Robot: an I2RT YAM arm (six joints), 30 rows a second.
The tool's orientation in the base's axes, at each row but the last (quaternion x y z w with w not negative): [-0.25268 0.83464 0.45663 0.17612]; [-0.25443 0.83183 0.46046 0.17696]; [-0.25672 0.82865 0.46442 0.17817]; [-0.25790 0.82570 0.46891 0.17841]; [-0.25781 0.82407 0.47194 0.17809]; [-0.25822 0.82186 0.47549 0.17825]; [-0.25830 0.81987 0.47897 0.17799]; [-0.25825 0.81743 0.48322 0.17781]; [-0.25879 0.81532 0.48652 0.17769]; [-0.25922 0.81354 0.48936 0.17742]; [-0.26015 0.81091 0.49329 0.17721]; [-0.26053 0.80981 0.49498 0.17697]
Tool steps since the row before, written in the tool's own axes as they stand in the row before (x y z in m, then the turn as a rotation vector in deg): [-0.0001 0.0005 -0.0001 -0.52 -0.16 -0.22]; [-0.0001 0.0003 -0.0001 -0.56 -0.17 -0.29]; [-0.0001 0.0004 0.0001 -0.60 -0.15 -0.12]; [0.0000 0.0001 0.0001 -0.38 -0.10 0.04]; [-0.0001 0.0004 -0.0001 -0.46 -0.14 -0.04]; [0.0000 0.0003 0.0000 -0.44 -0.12 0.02]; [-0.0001 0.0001 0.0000 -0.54 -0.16 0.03]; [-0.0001 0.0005 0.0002 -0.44 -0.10 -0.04]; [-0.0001 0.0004 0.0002 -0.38 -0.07 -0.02]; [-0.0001 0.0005 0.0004 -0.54 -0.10 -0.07]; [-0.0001 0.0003 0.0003 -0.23 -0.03 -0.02]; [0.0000 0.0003 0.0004 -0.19 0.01 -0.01]
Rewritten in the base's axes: [-0.0002 0.0002 0.0004 0.50 -0.12 0.28]; [-0.0001 0.0001 0.0003 0.53 -0.18 0.33]; [-0.0002 0.0003 0.0003 0.56 -0.01 0.28]; [-0.0001 0.0001 0.0000 0.37 0.09 0.12]; [-0.0002 0.0001 0.0004 0.45 0.02 0.17]; [-0.0002 0.0001 0.0002 0.43 0.08 0.14]; [0.0000 0.0001 0.0001 0.53 0.10 0.17]; [-0.0002 0.0004 0.0003 0.41 0.03 0.19]; [-0.0002 0.0004 0.0002 0.35 0.05 0.17]; [-0.0002 0.0006 0.0002 0.49 0.03 0.25]; [-0.0001 0.0004 0.0001 0.20 0.03 0.11]; [-0.0002 0.0005 0.0000 0.15 0.04 0.12]
